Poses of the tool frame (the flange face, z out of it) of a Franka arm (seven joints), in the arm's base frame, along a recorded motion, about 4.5 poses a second.
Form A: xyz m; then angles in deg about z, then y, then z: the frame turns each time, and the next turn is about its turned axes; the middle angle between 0 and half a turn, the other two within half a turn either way.
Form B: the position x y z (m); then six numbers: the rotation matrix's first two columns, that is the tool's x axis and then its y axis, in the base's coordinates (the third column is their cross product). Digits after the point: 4 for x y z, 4 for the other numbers.
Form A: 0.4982 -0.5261 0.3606 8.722 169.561 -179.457
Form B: 0.4982 -0.5261 0.3606 0.9735 0.1398 0.1812 0.1424 -0.9898 -0.0017
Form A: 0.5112 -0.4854 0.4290 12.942 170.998 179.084
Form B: 0.5112 -0.4854 0.4290 0.9589 0.2368 0.1564 0.2393 -0.9709 0.0025
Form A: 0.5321 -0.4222 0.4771 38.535 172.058 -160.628
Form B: 0.5321 -0.4222 0.4771 0.9375 0.3226 0.1303 0.3307 -0.9426 -0.0458
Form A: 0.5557 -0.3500 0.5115 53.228 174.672 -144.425
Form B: 0.5557 -0.3500 0.5115 0.9508 0.3004 0.0755 0.3048 -0.9509 -0.0540
